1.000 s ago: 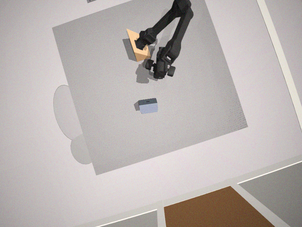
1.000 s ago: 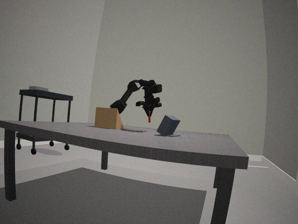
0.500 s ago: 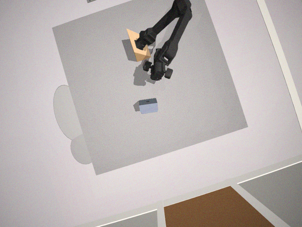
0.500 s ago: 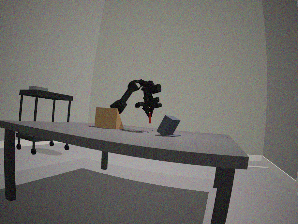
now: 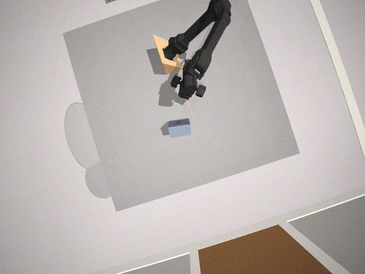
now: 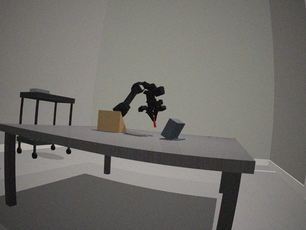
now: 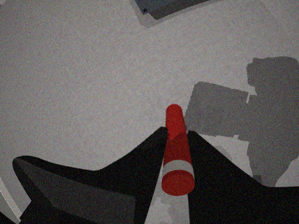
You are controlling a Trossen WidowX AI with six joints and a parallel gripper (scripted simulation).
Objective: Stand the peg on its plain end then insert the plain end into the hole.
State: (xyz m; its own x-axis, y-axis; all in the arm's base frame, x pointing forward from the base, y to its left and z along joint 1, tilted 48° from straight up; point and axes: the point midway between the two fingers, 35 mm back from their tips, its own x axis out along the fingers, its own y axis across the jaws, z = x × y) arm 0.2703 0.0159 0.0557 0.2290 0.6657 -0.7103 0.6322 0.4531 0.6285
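The sloped panel is 16 cm ahead of my gripper tip, 10 cm to the right of it and 4 cm below it. The rest, counted from my gripper tip: red peg (2 cm above, 1 cm behind).
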